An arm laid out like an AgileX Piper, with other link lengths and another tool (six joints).
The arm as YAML. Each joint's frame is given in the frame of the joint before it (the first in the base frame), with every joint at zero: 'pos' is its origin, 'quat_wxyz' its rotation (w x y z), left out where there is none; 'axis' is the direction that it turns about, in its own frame. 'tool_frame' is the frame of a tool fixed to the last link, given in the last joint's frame.
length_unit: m
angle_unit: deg
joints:
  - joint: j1
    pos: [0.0, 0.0, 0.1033]
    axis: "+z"
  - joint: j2
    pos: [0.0, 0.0, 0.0]
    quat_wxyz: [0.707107, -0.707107, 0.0, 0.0]
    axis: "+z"
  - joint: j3
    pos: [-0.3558, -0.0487, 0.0]
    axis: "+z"
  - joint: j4
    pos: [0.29, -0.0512, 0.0]
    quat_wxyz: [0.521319, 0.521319, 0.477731, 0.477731]
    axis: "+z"
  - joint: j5
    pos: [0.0, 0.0, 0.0]
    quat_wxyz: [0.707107, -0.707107, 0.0, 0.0]
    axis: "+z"
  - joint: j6
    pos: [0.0, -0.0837, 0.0]
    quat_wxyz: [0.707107, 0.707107, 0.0, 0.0]
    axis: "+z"
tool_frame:
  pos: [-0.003, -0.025, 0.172]
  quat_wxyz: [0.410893, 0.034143, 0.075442, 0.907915]
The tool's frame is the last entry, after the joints.
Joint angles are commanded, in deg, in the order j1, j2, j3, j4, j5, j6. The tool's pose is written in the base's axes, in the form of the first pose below.
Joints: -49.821 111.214 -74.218 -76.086 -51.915 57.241
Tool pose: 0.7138 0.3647 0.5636 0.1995 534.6 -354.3 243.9
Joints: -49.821 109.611 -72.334 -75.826 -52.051 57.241
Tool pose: 0.7142 0.3626 0.5651 0.1975 528.5 -346.9 247.5
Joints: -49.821 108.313 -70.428 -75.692 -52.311 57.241
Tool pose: 0.7156 0.3609 0.5662 0.1927 522.9 -339.2 247.5
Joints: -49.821 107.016 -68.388 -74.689 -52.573 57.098
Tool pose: 0.7167 0.3534 0.5708 0.1889 517.1 -332.9 248.6
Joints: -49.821 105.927 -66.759 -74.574 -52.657 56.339
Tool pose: 0.7169 0.3559 0.5688 0.1893 512.1 -326.8 248.2
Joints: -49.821 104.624 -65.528 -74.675 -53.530 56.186
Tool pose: 0.7118 0.3606 0.5728 0.1878 507.9 -317.8 253.9
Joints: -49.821 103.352 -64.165 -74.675 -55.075 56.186
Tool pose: 0.7041 0.3653 0.5809 0.1824 503.8 -306.3 260.1
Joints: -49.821 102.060 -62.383 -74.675 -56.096 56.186
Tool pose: 0.7009 0.3672 0.5856 0.1759 498.4 -295.7 262.0
